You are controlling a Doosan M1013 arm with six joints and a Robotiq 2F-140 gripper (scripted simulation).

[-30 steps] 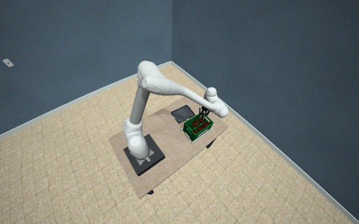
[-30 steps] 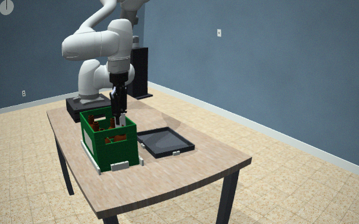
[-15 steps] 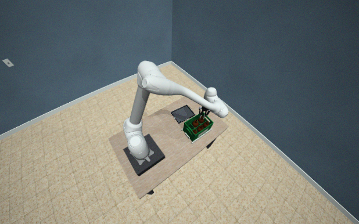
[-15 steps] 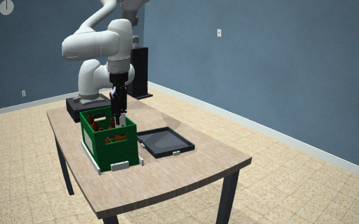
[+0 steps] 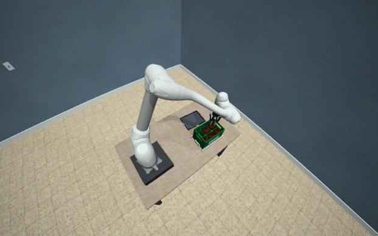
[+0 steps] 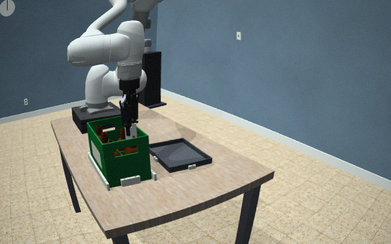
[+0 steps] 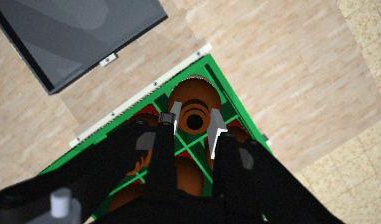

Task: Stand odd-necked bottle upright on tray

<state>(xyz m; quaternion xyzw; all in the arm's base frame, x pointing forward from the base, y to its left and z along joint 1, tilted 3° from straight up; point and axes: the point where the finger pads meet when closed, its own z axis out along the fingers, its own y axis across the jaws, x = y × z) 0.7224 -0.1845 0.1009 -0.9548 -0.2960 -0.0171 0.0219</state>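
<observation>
My hand is 90 mm above the brown bottle. Round my hand: dark tray: 40 mm behind, 250 mm to the left, 160 mm below; green crate: 90 mm behind, 30 mm to the right, 90 mm below.
</observation>
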